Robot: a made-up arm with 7 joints.
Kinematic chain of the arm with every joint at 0, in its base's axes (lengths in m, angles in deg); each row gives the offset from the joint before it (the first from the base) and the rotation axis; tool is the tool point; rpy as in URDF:
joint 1: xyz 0 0 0.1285 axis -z
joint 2: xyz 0 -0.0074 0.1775 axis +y
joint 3: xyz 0 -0.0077 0.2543 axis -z
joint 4: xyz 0 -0.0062 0.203 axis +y
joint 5: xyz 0 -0.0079 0.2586 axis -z
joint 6: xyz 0 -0.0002 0.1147 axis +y
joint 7: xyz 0 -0.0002 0.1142 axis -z
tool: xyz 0 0 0 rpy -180 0 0
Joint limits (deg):
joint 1: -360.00..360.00
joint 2: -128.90..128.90
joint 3: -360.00..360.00
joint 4: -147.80..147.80
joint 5: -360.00..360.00
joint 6: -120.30..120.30
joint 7: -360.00..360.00
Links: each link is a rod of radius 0.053 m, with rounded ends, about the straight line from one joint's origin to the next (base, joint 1, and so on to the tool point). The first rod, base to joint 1, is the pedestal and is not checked.
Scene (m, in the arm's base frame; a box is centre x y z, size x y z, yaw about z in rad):
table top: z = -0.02
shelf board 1: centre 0.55 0.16 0.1 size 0.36 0.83 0.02 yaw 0
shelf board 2: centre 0.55 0.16 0.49 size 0.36 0.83 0.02 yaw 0
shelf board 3: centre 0.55 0.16 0.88 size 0.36 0.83 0.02 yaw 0
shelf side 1: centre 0.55 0.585 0.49 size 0.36 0.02 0.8 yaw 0
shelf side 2: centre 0.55 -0.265 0.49 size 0.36 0.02 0.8 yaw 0
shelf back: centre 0.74 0.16 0.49 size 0.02 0.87 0.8 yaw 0
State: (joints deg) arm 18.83 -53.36 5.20 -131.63 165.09 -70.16 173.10
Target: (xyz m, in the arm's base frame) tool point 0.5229 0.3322 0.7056
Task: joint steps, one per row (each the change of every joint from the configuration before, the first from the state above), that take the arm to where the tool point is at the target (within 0.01 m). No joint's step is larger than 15 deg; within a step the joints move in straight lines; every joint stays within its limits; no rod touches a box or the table.
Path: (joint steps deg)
1: 14.51 11.30 4.90 3.59 -0.55 0.71 0.00
2: 14.52 11.30 4.91 3.59 -0.56 0.71 0.00
3: 14.51 11.30 4.90 3.59 -0.55 0.70 0.00
4: 14.51 11.29 4.90 3.59 -0.55 0.71 0.00
5: 14.52 11.30 4.91 3.60 -0.56 0.71 0.00
6: 7.87 -11.76 8.09 11.03 -0.92 3.53 0.00
7: 7.87 -11.77 8.10 11.03 -0.93 3.54 0.00
8: 7.87 -11.76 8.09 11.03 -0.93 3.53 0.00

